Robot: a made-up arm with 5 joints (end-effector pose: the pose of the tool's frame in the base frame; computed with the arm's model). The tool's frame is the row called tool. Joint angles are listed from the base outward.
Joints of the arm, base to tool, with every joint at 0 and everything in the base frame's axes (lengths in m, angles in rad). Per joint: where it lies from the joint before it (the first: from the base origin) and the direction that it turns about. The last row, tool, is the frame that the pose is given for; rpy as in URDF.
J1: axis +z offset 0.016 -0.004 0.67
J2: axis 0 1 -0.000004 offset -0.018 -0.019 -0.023
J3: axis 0 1 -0.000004 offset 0.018 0.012 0.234
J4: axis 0 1 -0.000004 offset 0.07 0.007 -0.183
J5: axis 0 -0.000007 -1 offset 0.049 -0.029 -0.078
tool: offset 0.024 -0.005 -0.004 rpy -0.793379 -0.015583 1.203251
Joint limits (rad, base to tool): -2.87..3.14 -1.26..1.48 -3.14..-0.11 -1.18..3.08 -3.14..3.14
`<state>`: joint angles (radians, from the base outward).
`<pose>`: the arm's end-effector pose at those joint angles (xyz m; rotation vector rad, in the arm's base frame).
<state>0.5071 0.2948 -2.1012 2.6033 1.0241</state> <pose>0.2250 0.0525 0.8782 -0.8486 0.4902 0.9330</pose>
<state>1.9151 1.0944 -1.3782 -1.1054 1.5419</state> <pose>-0.0708 0.3955 0.6114 0.7256 -1.0295 0.8623</pose>
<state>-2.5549 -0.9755 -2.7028 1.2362 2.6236</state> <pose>0.2641 0.2048 0.9939 1.0774 1.5964 1.5462</pose>
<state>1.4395 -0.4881 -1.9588 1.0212 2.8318</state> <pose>0.0520 0.0278 1.0600 0.6340 0.0040 -0.1672</pose>
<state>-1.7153 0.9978 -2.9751 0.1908 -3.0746</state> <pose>-0.0643 -0.4000 0.9377 -0.4971 1.3877 2.4777</pose>
